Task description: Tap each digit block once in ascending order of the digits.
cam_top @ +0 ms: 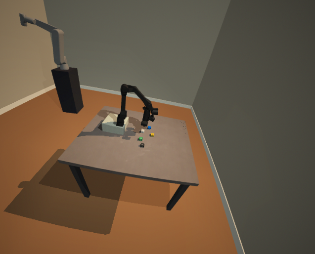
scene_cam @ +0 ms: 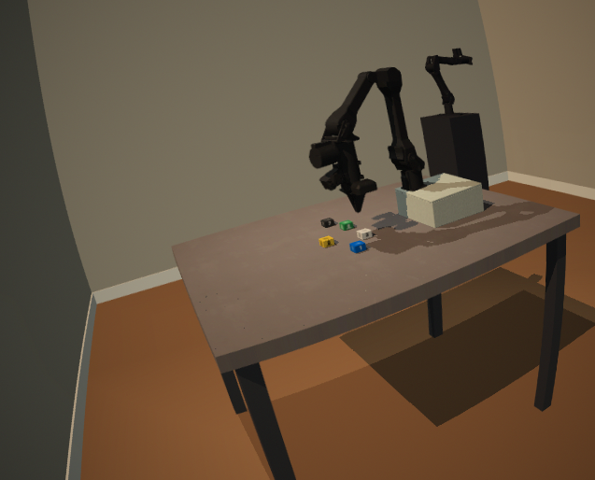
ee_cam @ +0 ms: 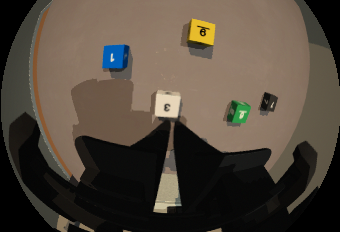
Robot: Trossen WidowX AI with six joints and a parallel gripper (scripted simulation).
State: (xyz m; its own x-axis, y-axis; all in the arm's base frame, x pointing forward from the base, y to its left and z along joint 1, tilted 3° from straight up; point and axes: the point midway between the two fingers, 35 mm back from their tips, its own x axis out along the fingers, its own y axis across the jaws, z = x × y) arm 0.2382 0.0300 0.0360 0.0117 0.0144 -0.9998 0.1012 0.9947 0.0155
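Right now my gripper tip is 20 mm past the green block, 120 mm to the left of it and 70 mm above it. From my gripper tip the other things lie so: yellow block (100 mm ahead, 40 mm to the right, 70 mm below); white block (10 mm behind, 70 mm below); blue block (60 mm ahead, 80 mm to the left, 70 mm below).
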